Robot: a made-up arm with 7 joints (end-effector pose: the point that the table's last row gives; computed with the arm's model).
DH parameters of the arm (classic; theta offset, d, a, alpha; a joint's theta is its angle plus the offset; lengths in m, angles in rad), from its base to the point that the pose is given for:
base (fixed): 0 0.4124 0.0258 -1.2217
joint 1: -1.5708 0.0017 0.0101 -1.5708
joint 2: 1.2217 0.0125 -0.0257 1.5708
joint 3: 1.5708 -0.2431 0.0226 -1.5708
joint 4: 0 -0.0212 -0.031 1.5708
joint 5: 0 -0.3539 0.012 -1.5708
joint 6: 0 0.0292 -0.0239 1.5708
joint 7: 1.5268 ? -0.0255 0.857
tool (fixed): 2.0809 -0.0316 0 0
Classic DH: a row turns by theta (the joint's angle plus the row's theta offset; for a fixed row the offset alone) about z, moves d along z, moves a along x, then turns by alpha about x.
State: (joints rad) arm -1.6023 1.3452 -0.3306 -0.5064 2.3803 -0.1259 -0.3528
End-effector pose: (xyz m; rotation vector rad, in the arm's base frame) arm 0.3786 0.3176 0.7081 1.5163 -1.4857 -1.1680
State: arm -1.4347 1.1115 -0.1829 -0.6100 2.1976 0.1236 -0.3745
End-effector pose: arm 0.4559 0.2437 0.6364 1.2905 -1.4936 -1.7009
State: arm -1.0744 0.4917 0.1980 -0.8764 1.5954 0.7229 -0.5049
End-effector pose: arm 0.5291 0.1028 0.4366 0.6628 -1.3716 -2.6764
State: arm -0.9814 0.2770 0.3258 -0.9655 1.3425 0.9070 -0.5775
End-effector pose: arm 0.5263 0.0691 0.3820 -0.4743 1.2103 2.7881
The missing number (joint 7, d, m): 0.053
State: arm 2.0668 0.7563 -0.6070 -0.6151 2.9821 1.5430 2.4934
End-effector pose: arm -0.5351 0.0703 0.6126 0.9161 0.0181 2.6149
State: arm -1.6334 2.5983 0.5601 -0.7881 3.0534 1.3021 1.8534
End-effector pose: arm -0.4299 0.2688 0.7065 0.2855 1.7310 1.6607
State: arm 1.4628 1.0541 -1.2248 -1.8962 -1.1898 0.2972 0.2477
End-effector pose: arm -0.2716 -0.0404 0.2344 0.5428 -0.1592 1.9583
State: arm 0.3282 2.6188 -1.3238 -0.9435 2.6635 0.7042 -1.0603
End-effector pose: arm 0.0784 0.4135 0.6905 -0.9535 1.3993 -1.5913
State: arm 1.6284 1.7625 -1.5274 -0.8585 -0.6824 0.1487 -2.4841
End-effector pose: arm -0.2755 0.3923 0.5164 -0.7288 1.3455 -0.5179
